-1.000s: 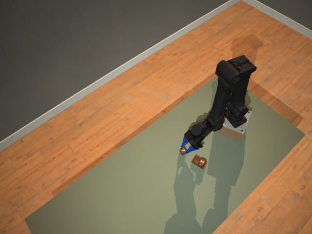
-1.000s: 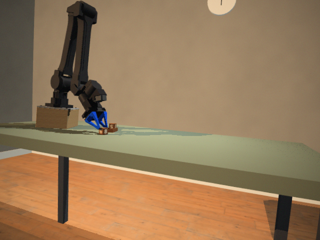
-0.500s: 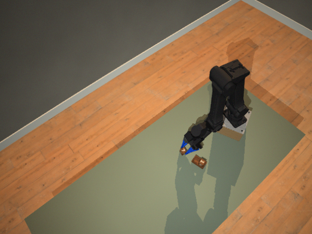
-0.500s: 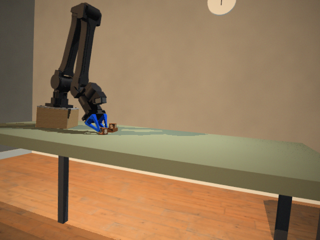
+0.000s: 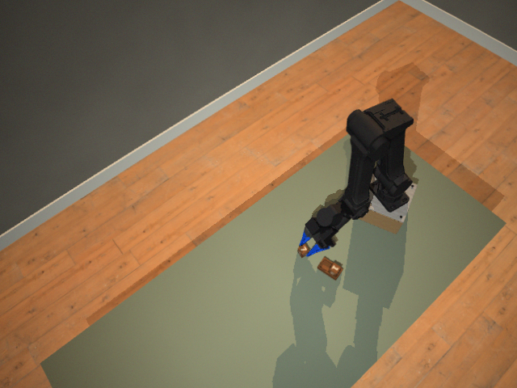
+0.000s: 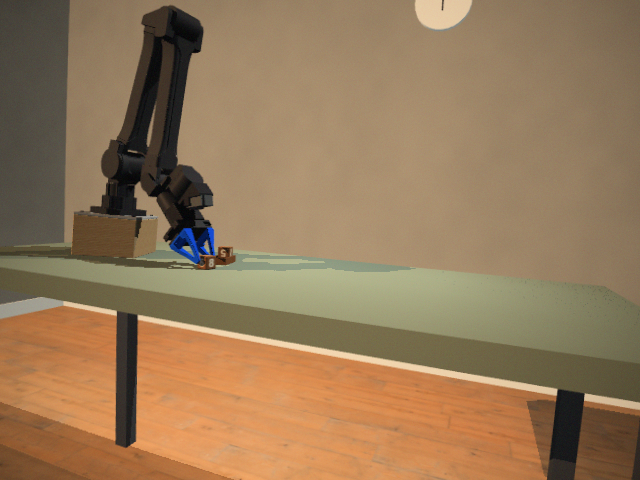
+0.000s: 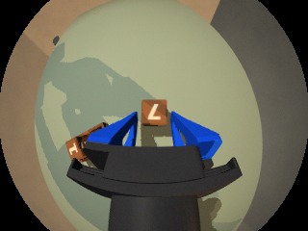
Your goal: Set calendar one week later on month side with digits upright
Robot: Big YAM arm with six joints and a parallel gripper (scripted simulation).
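My hand is 10 mm short of the brown digit cube and 10 mm above it. Also, from my hand: brown tray: 40 mm behind, 100 mm to the left, 10 mm below.
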